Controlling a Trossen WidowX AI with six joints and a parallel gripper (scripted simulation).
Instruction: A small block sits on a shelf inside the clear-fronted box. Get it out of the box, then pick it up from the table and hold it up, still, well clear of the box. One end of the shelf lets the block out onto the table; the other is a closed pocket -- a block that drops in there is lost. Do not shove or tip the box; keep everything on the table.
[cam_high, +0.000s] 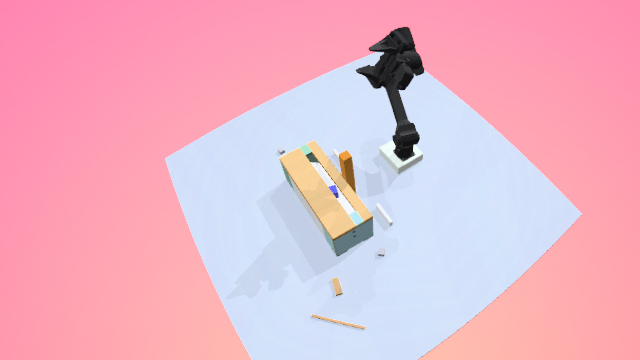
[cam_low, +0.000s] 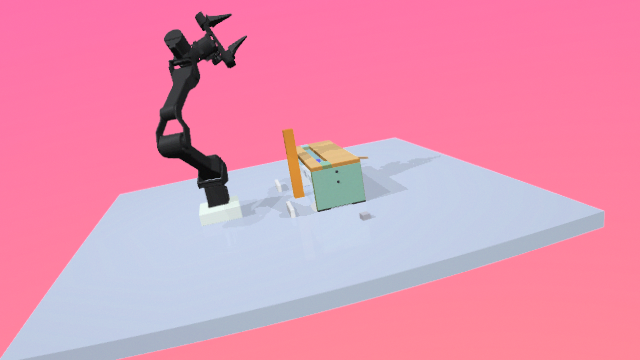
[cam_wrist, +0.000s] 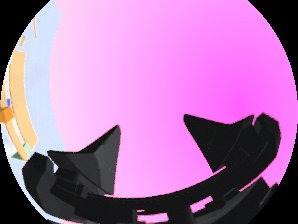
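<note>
My gripper tip is now 14 cm short of the box, 1 cm to the left of it and 50 cm above it. Round my gripper tip: thin stick: 37 cm ahead, 39 cm to the left, 56 cm below; blue block: 16 cm ahead, 1 cm to the left, 47 cm below; orange bar: 9 cm ahead, 1 cm to the right, 45 cm below.
</note>
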